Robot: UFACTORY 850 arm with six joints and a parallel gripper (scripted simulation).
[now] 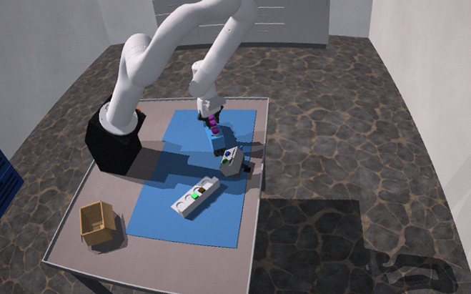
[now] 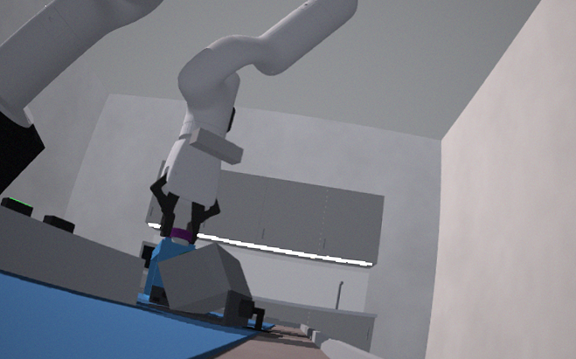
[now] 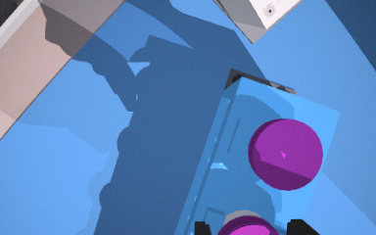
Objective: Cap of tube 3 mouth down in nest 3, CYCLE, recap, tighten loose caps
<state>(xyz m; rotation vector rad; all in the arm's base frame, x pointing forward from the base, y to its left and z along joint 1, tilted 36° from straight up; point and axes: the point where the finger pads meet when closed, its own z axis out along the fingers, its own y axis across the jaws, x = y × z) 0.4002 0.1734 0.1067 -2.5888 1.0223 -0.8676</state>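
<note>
Right now my hand is 10 mm above the magenta cap. Also, from my hand: grey key housing: 170 mm to the right, 110 mm ahead, 80 mm below; then blue key: 140 mm to the right, 90 mm ahead, 60 mm below; then green key: 190 mm to the right, 90 mm ahead, 60 mm below.
</note>
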